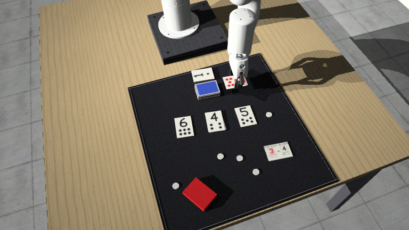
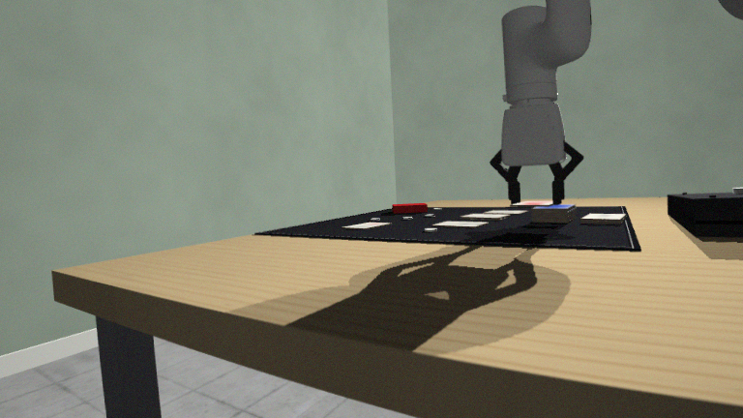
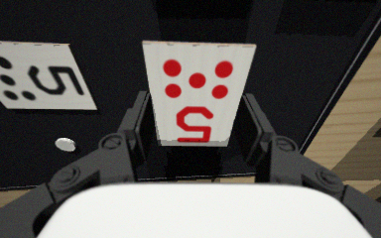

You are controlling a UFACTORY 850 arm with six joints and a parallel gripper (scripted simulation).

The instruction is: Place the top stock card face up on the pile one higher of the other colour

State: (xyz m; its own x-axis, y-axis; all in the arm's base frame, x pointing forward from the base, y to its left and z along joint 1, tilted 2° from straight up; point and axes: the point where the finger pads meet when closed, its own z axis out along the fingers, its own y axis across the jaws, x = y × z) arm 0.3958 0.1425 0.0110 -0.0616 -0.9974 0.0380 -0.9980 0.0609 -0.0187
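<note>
Now: the black card cloth 18 cm ahead of my hand, 11 cm to the right of it and 7 cm below it. From my hand the other things lie so: red block 39 cm ahead, 26 cm to the right, 5 cm below; then rule card 32 cm ahead, 5 cm to the left, 5 cm below.
</note>
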